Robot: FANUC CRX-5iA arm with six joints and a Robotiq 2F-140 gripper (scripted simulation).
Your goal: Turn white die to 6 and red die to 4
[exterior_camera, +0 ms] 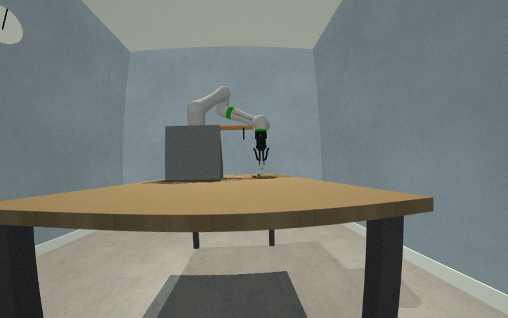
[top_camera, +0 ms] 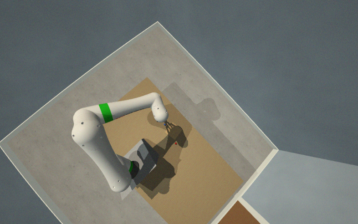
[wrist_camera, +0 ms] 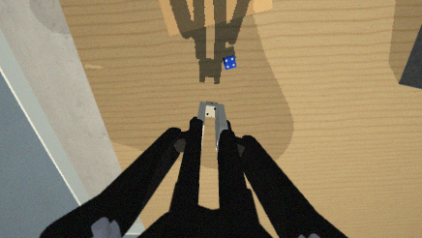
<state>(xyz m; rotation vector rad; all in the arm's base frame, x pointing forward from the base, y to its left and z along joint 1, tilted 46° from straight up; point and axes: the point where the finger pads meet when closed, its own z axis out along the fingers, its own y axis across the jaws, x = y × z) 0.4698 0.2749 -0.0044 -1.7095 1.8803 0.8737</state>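
My gripper is now 80 mm above the blue die, 60 mm to the left of it and 30 mm past it. From my hand the other things lie so: white die: 30 mm below, 10 mm to the right; red die: 300 mm to the right, 80 mm below, 70 mm behind; tan mat: 180 mm to the right, 80 mm below.
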